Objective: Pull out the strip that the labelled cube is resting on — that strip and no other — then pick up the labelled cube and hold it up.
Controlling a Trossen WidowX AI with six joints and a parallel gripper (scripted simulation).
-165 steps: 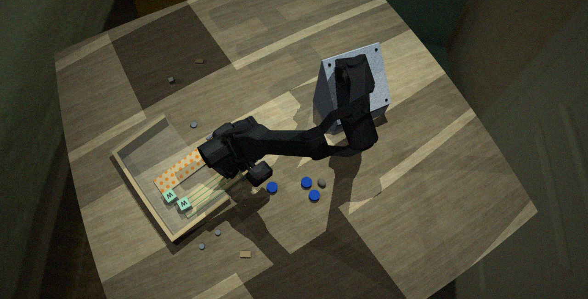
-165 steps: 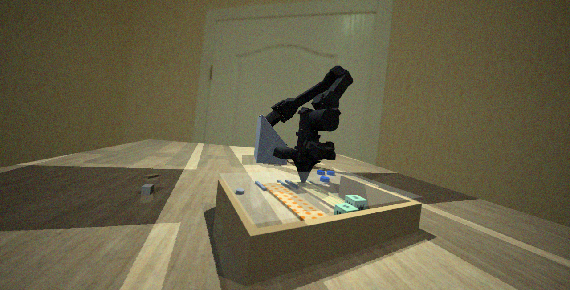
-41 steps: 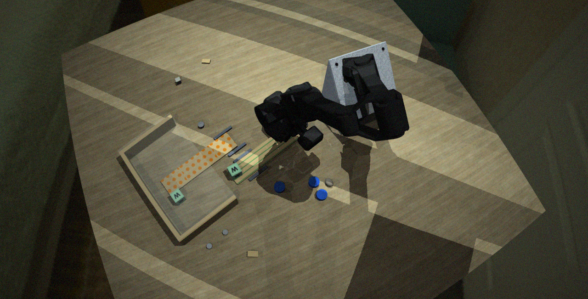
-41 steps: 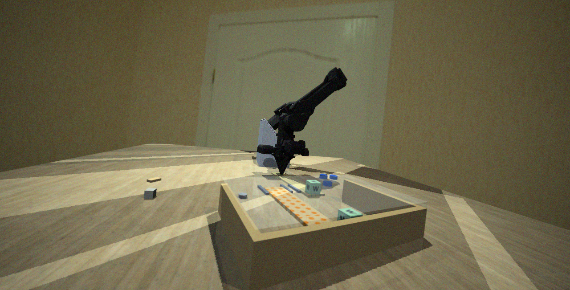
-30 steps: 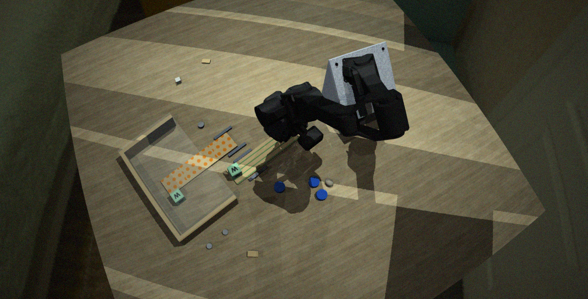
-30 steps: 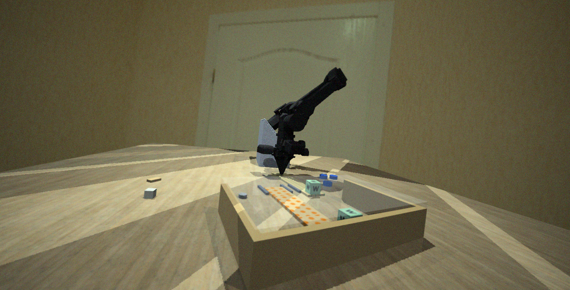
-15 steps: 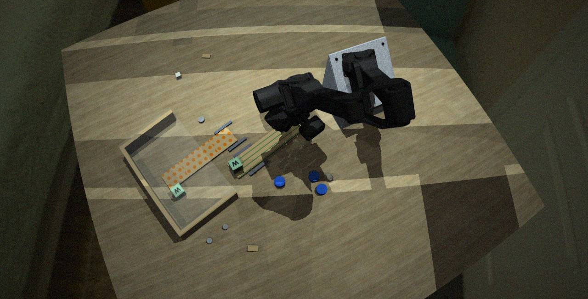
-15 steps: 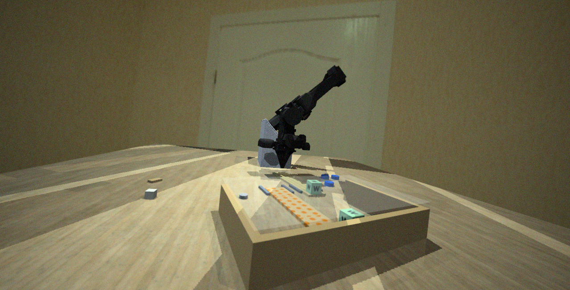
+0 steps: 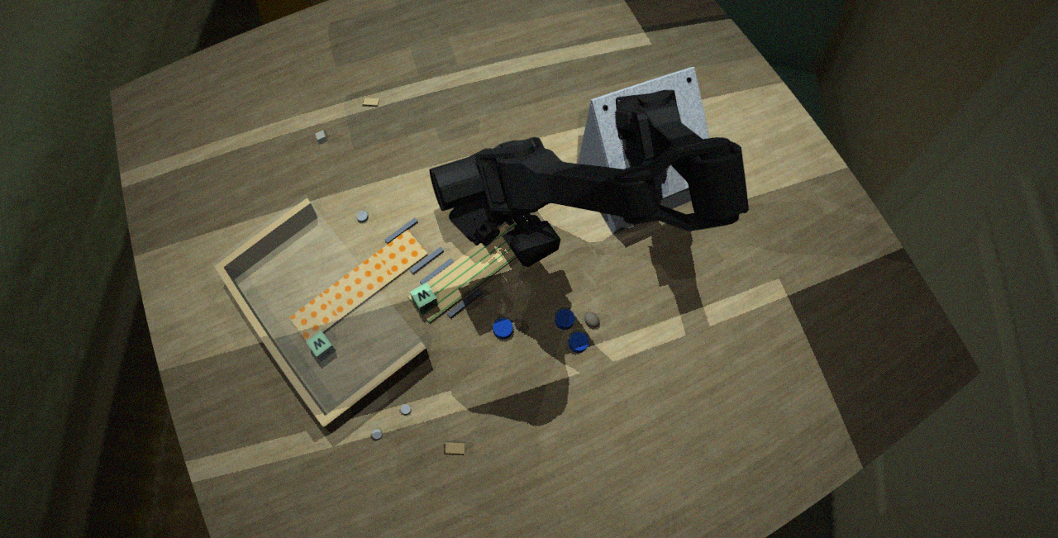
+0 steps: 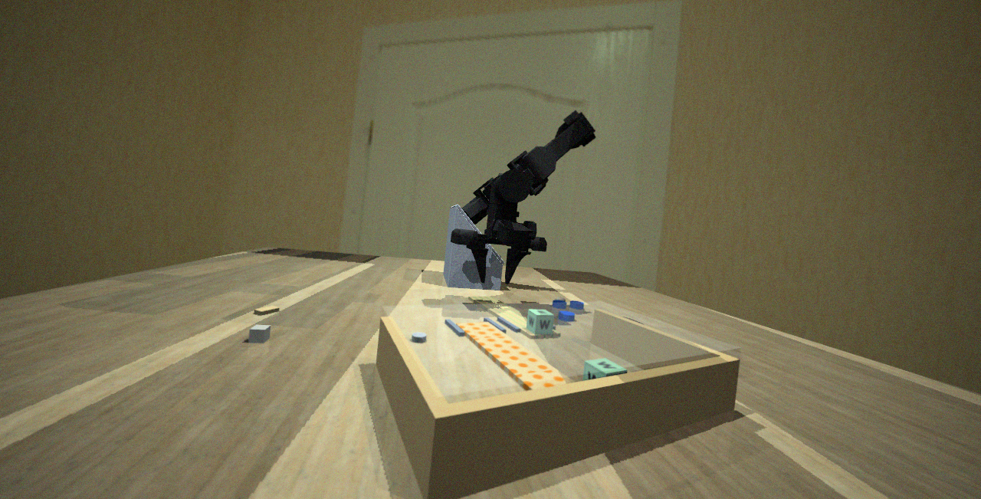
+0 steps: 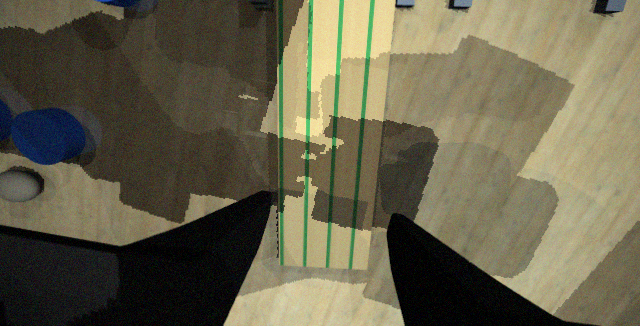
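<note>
The green-lined strip is 50 mm ahead of my gripper tip, 40 mm below it and 20 mm to the left of it. Also, from my gripper tip: grey pebble (160 mm to the left, 90 mm behind, 40 mm below).
</note>
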